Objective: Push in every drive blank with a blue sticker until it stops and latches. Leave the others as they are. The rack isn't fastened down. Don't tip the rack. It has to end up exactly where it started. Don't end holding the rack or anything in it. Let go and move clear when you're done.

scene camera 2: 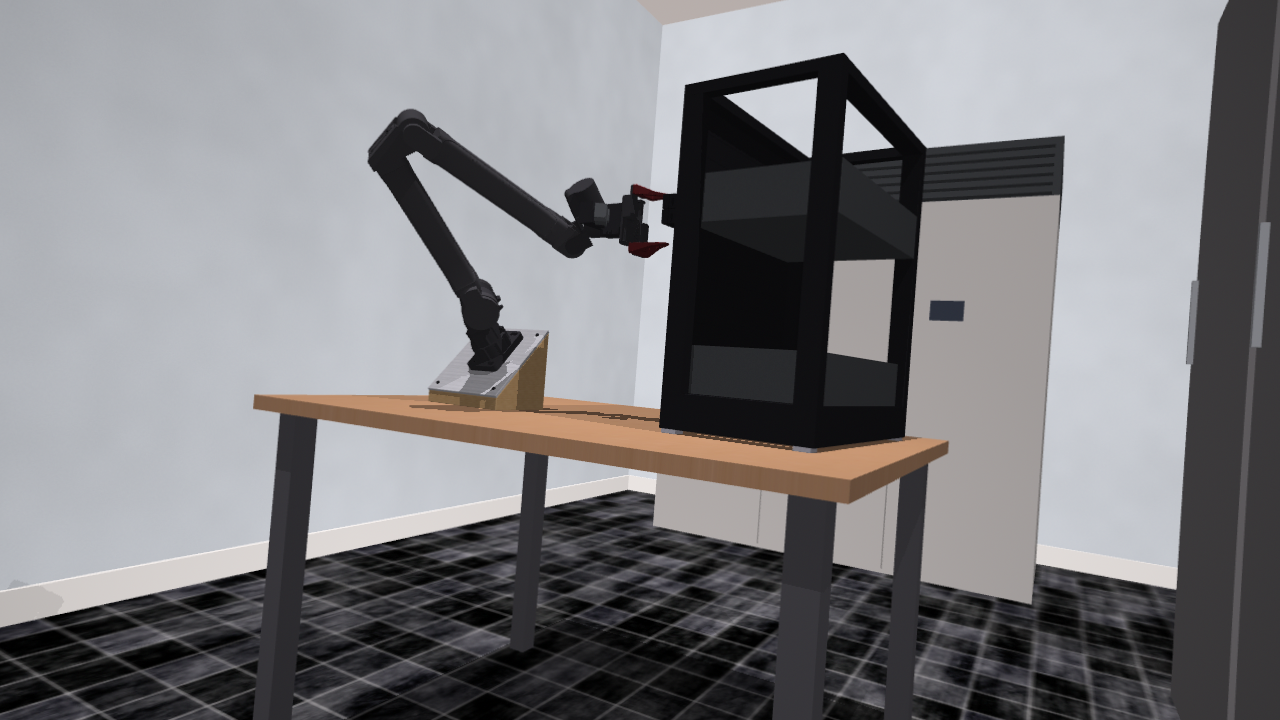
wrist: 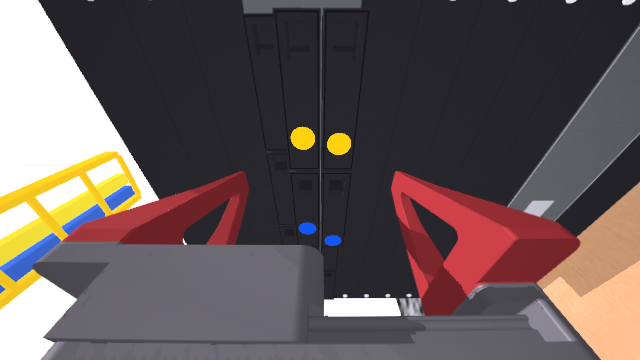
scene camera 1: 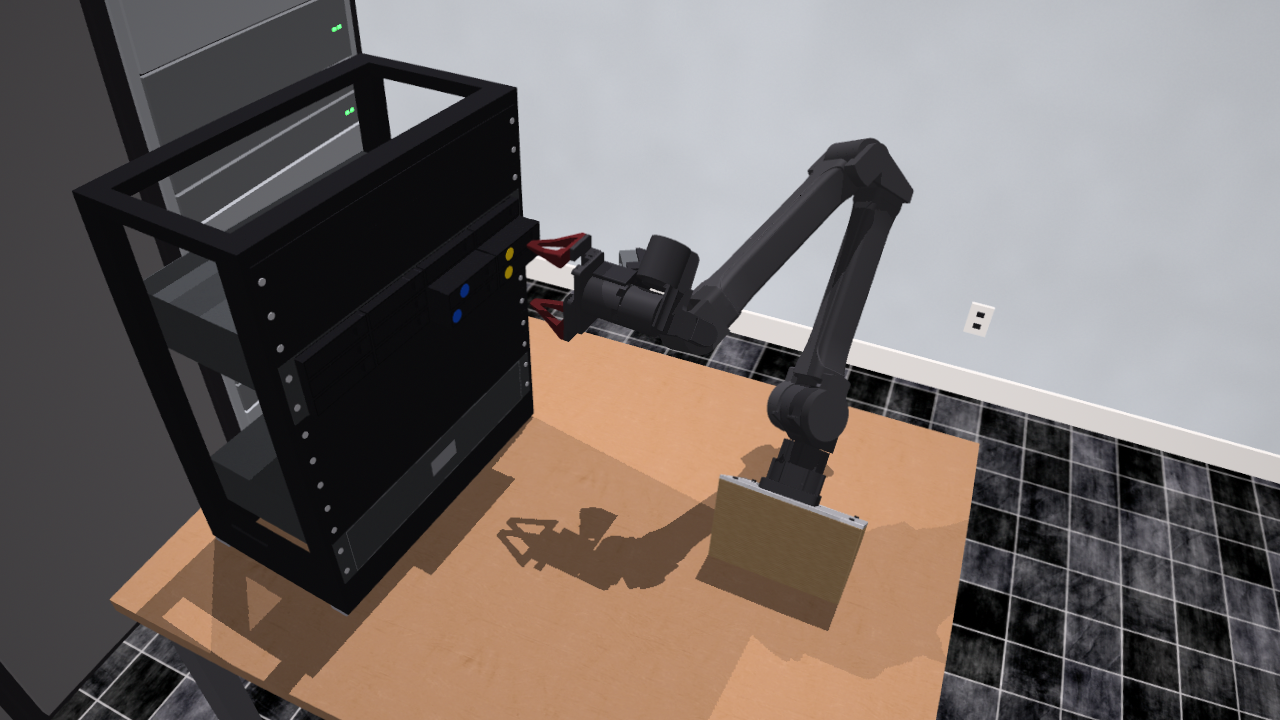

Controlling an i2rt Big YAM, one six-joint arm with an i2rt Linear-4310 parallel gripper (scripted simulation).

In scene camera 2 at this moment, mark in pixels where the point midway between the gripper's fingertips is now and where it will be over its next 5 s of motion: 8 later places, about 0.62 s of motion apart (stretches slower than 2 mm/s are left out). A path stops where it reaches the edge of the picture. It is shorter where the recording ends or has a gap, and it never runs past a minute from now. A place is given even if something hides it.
My gripper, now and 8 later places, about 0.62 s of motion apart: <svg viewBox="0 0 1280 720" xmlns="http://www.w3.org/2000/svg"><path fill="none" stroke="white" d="M669 219L674 235L702 233L702 234L707 233L716 233L720 232L684 234L682 218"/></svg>
